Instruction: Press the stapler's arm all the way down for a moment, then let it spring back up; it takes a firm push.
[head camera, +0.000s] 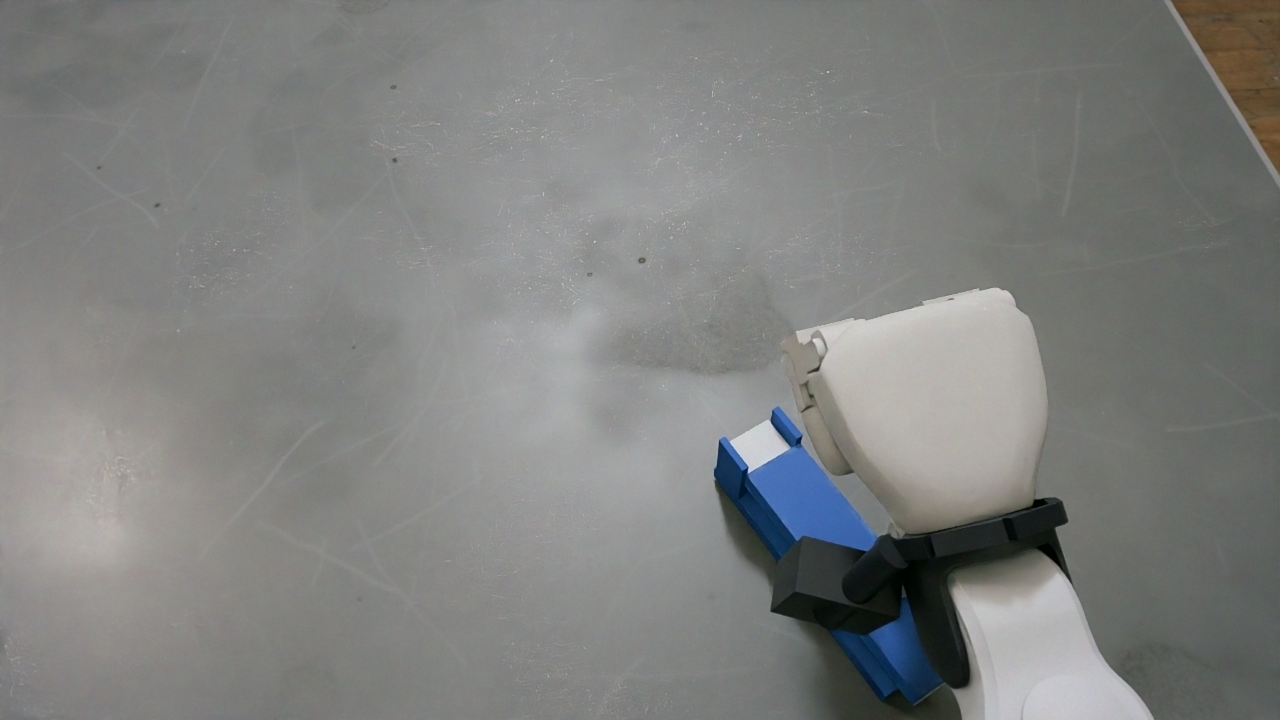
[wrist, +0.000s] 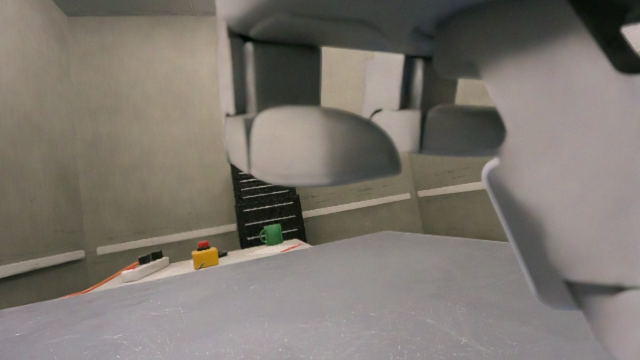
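Observation:
The blue stapler (head camera: 810, 492) lies diagonally at the lower right in the head view. A bracket with two upright cheeks and a white patch is at its upper-left end. Its arm (head camera: 905, 640) lies close over the base at the lower-right end; whether it is fully down cannot be told. My gripper (head camera: 827, 438) (wrist: 445, 165) has its fingers curled in toward the thumb and looks shut and empty. The hand is right of the stapler's upper part. The wrist and its black block (head camera: 832, 582) hide the stapler's middle and part of its lower right. The stapler does not show in the wrist view.
The grey table top (head camera: 402, 358) (wrist: 350, 290) surrounds the stapler, with its edge at the upper right of the head view. Beyond it in the wrist view are a green mug (wrist: 273, 235), a yellow box with a red button (wrist: 205, 256) and a white power strip (wrist: 145, 270).

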